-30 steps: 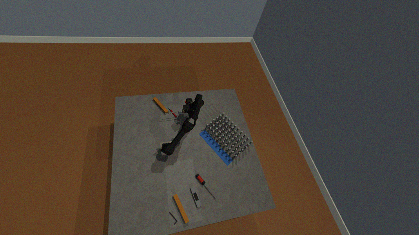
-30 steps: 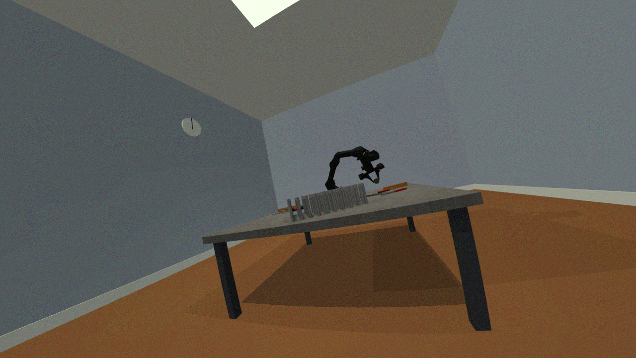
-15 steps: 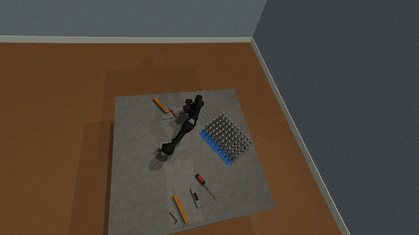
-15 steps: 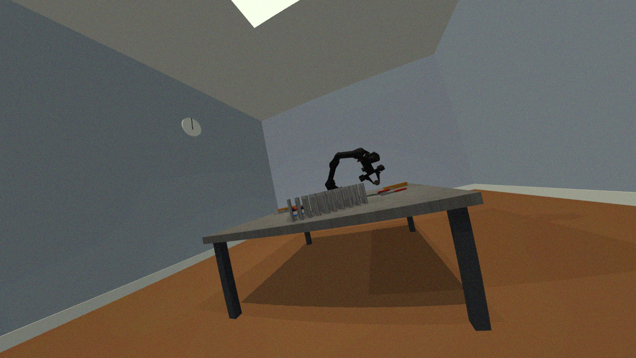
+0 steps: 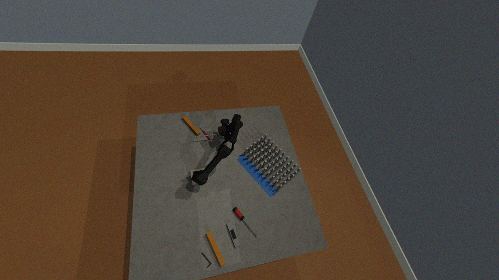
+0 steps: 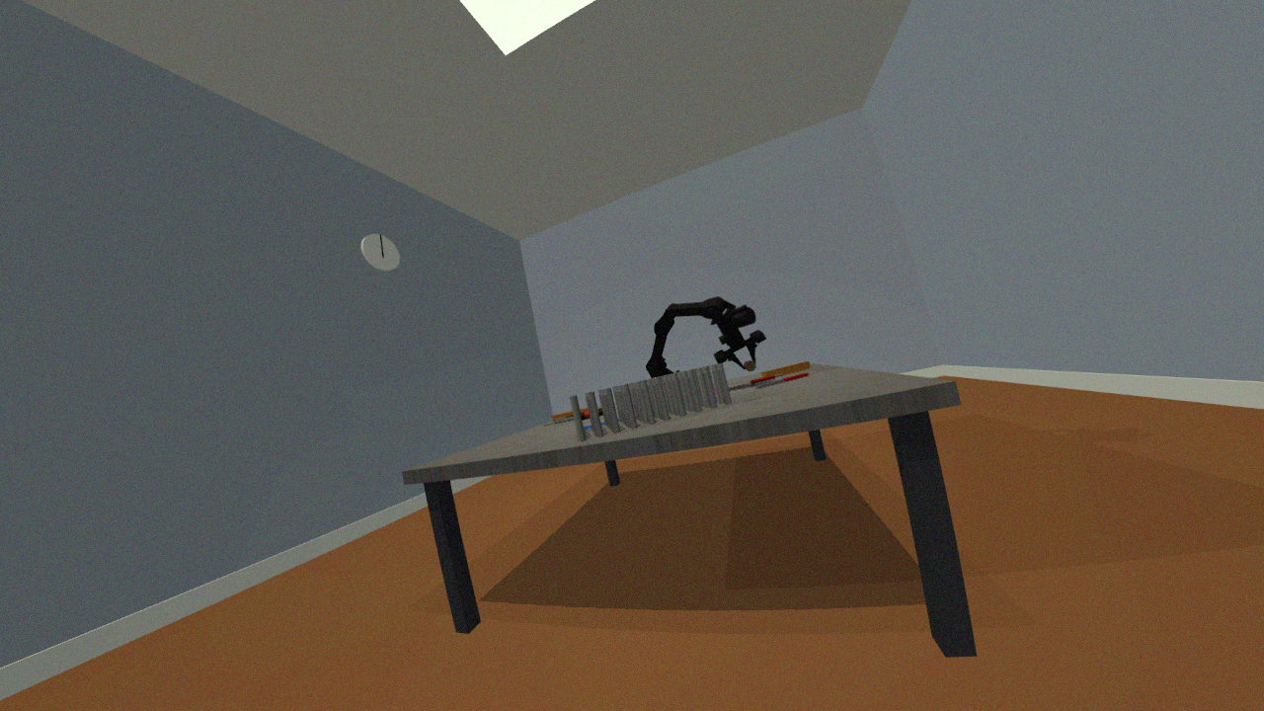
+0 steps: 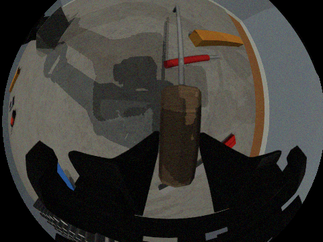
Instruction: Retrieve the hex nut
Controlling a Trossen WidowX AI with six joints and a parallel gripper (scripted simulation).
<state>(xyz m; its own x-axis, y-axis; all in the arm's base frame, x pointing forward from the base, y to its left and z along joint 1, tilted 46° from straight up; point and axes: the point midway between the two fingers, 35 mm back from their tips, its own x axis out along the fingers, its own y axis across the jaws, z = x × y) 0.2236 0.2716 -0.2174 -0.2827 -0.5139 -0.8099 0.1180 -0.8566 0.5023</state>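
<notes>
The hook tool lies 10 cm behind my gripper tip and 1 cm to the right of it. From my gripper tip the other things lie so: blue taped strip (37 cm to the right, 25 cm ahead, 7 cm below); dark flat tool (78 cm to the right, 6 cm below); thin red tool (15 cm behind, 7 cm to the left, 7 cm below).
</notes>
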